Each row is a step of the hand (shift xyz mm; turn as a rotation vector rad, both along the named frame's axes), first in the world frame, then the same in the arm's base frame.
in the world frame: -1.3 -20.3 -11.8 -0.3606 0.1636 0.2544
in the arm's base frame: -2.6 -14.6 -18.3 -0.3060 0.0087 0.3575
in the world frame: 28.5 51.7 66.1 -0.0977 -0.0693 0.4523
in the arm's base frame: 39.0 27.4 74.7 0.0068 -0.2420 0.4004
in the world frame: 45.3 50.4 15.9 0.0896 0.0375 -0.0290
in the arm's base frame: 44.6 46.8 25.7 0.0788 0.0574 -0.0278
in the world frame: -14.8 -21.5 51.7 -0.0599 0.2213 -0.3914
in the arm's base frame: -2.0 -40.7 41.2 -0.1562 0.3383 -0.2587
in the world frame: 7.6 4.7 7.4 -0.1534 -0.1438 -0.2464
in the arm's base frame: 8.7 2.7 7.2 -0.1943 -0.0637 -0.2512
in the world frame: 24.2 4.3 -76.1 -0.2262 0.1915 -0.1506
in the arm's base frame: 6.9 35.0 -71.6 -0.2644 0.2003 -0.0225
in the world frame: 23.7 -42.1 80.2 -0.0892 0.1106 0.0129
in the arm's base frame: 42.9 -64.8 52.2 -0.0907 0.0850 0.0701
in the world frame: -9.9 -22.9 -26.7 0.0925 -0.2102 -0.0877
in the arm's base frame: -14.1 -12.7 -31.2 0.0836 -0.1490 -0.1767
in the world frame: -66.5 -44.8 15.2 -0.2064 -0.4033 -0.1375
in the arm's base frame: -58.9 -55.9 8.4 -0.2070 -0.3497 -0.2430
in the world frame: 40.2 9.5 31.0 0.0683 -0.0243 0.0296
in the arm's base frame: 45.3 3.0 24.6 0.0744 -0.0238 0.0053
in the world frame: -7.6 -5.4 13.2 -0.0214 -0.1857 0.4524
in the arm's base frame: -4.2 -10.8 11.2 0.0880 -0.3388 0.3421
